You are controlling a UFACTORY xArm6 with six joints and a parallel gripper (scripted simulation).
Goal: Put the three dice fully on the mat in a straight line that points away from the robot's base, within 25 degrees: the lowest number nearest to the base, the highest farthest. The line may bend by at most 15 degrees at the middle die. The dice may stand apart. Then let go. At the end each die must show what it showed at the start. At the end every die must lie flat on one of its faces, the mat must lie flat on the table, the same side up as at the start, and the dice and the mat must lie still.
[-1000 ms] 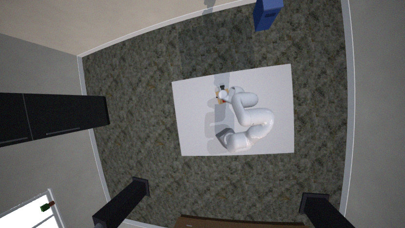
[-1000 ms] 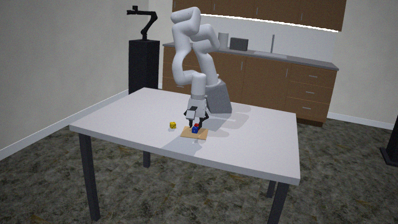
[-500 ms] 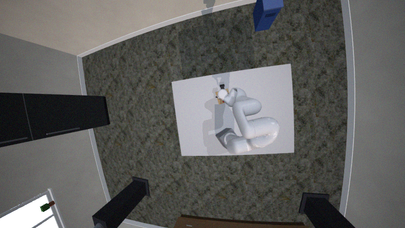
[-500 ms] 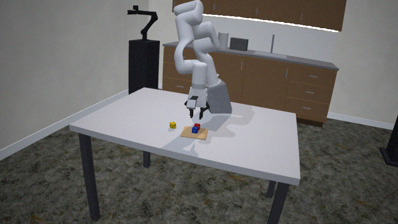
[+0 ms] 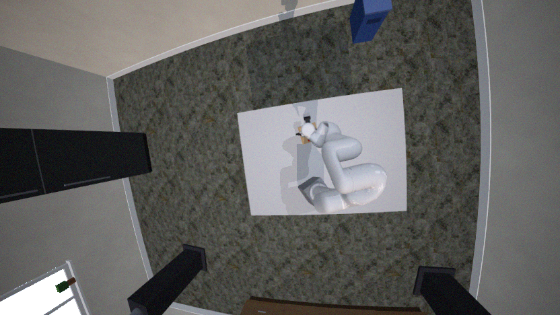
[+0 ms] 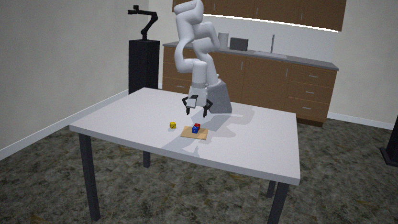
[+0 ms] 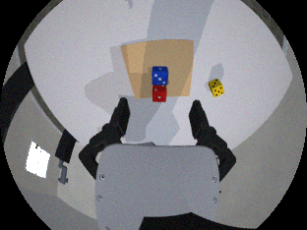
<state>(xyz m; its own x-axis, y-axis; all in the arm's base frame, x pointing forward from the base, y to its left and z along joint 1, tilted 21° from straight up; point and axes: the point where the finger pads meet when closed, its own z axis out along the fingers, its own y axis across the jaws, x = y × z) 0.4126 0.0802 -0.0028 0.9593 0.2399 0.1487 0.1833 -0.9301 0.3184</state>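
My gripper is now 10 mm short of the yellow die, 140 mm to the left of it and 100 mm above it. From my hand the other things lie so: red die 40 mm behind, 10 mm to the right, 100 mm below; blue die 100 mm below; tan mat 110 mm below.
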